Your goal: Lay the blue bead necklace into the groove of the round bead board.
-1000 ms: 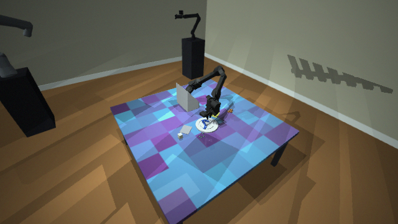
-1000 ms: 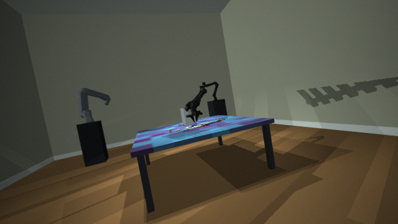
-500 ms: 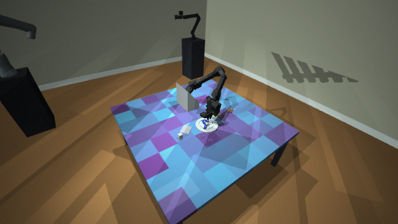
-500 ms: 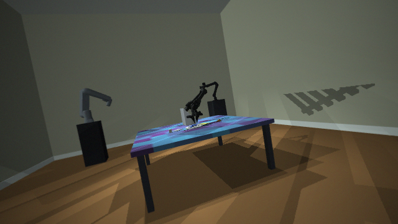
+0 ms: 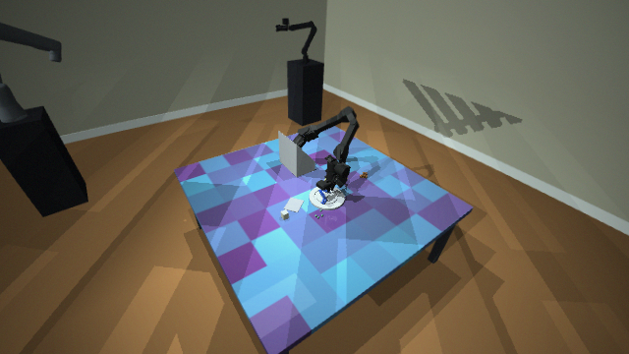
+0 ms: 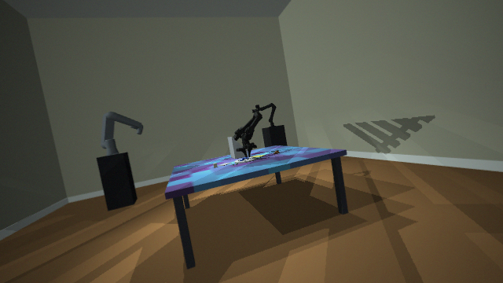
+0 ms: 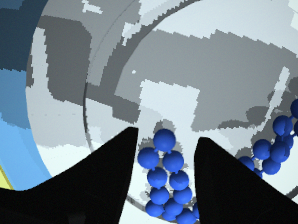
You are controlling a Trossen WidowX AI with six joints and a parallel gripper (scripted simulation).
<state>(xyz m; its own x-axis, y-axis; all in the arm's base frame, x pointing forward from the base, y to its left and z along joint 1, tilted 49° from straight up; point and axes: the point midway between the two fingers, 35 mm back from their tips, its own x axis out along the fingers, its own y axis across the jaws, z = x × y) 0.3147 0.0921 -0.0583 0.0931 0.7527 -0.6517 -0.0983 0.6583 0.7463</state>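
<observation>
The round white bead board lies 1 cm ahead of my gripper tip, 3 cm to the right of it and 1 cm below it. From my gripper tip the other things lie so: cream cube: 1 cm behind, 31 cm to the right, 1 cm below; yellow patch: 9 cm behind, 13 cm to the left, 2 cm below; flat grey square: 5 cm behind, 21 cm to the right, 2 cm below.
</observation>
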